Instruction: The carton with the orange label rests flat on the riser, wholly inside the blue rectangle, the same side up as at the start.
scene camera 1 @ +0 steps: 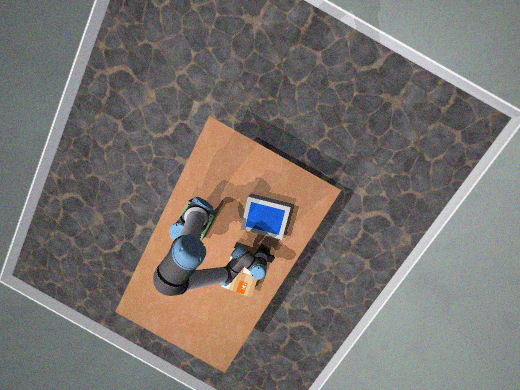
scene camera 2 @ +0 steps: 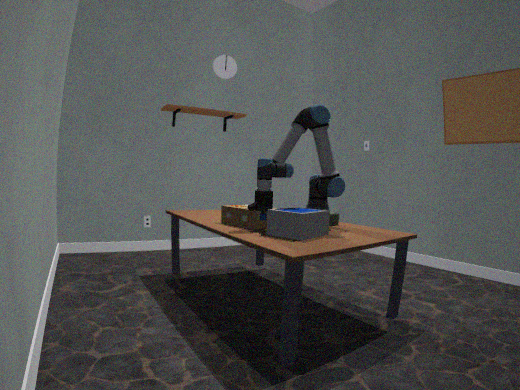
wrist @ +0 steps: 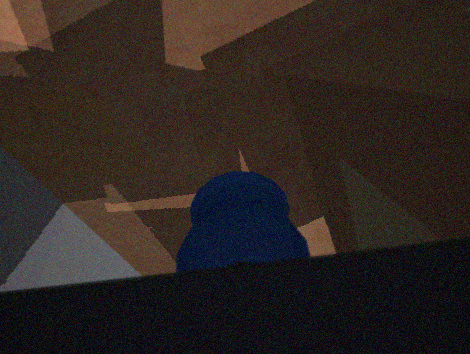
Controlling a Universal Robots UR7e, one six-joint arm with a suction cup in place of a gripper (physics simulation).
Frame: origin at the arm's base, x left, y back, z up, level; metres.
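Where they show: hand at its tool point: (scene camera 2: 262, 219) (wrist: 240, 216).
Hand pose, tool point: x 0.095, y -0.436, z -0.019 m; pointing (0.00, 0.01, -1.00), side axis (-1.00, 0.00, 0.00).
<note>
Things, the pixels of their top centre, and the offset from my tool point. Level surfaces: height alone.
- grey riser at its top centre: (scene camera 2: 299, 210) (scene camera 1: 265, 218) dz +0.069, dx +0.184, dy +0.100 m
- blue rectangle at its top centre: (scene camera 2: 299, 210) (scene camera 1: 265, 218) dz +0.069, dx +0.184, dy +0.100 m
- wooden table at its surface level: dz -0.051 m
The carton (scene camera 1: 244, 287) (scene camera 2: 239, 217) with the orange label lies flat on the table, close beside the grey riser (scene camera 1: 245, 217) (scene camera 2: 297, 225), and the arm's wrist partly covers it from above. The blue rectangle (scene camera 1: 266, 214) (scene camera 2: 297, 210) on top of the riser holds nothing. My suction cup (scene camera 2: 263, 217) (wrist: 238, 211) hangs low in the gap between the carton and the riser. It is beside the carton, not on its top.
The wooden table (scene camera 1: 200, 329) (scene camera 2: 367, 236) carries the arm's green base mount (scene camera 1: 210, 222) behind the riser. The arm's forearm (scene camera 1: 208, 276) stretches low over the table beside the carton. The table edge runs just beyond the carton.
</note>
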